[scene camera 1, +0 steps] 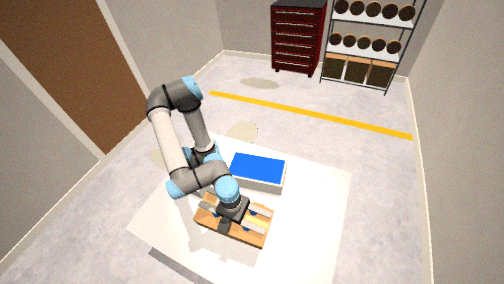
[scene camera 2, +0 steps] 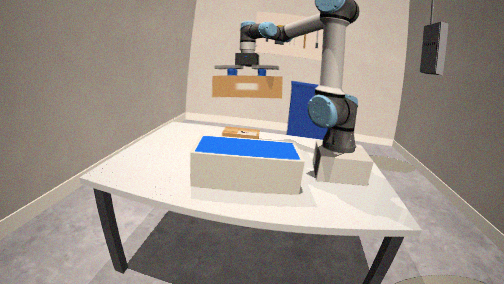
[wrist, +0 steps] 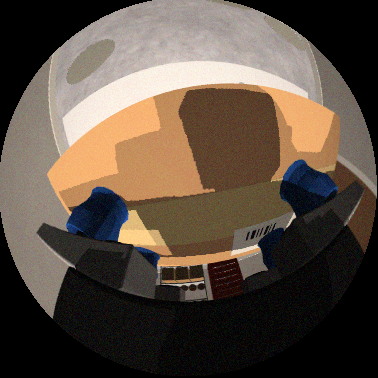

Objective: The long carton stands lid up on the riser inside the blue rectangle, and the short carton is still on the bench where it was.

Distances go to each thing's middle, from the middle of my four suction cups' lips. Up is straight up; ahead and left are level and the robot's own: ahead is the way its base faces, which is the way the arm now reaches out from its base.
The long carton (scene camera 2: 236, 85) is 1 cm behind my suction cup, 1 cm to the right of it and 6 cm below it. Also, from my suction cup: riser (scene camera 2: 216, 162) (8 cm behind, 38 cm to the left, 29 cm below).
